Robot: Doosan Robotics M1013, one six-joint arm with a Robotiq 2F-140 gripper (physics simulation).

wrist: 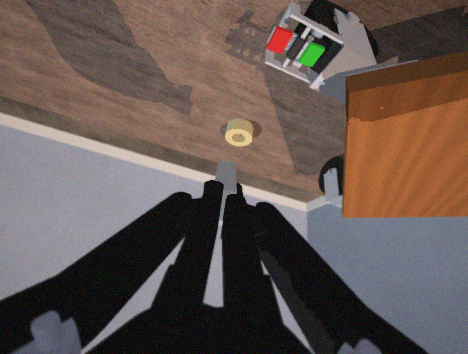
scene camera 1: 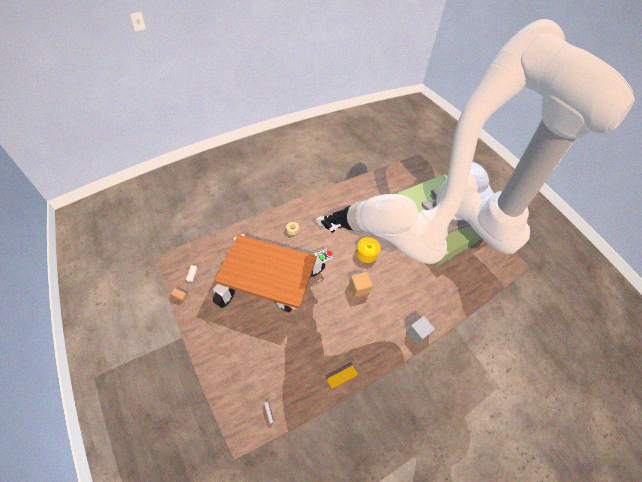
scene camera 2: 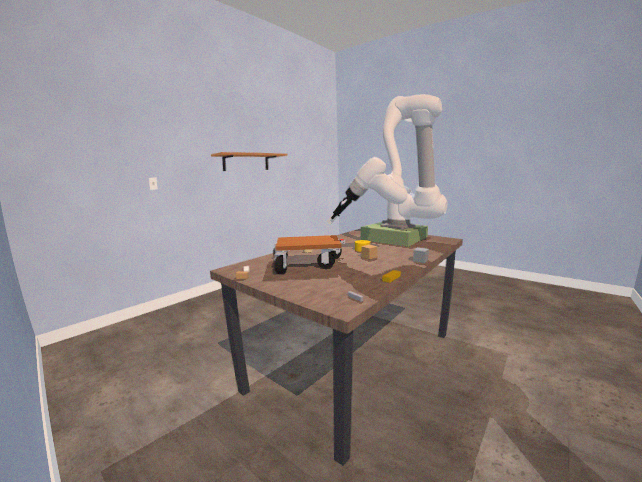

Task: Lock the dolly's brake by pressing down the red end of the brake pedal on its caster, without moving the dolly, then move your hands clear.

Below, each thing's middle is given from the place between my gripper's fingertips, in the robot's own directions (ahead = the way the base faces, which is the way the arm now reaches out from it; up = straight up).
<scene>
My gripper is now 220 mm short of the dolly (scene camera 1: 276, 273), 70 mm to the right of it and 110 mm above it.
</scene>
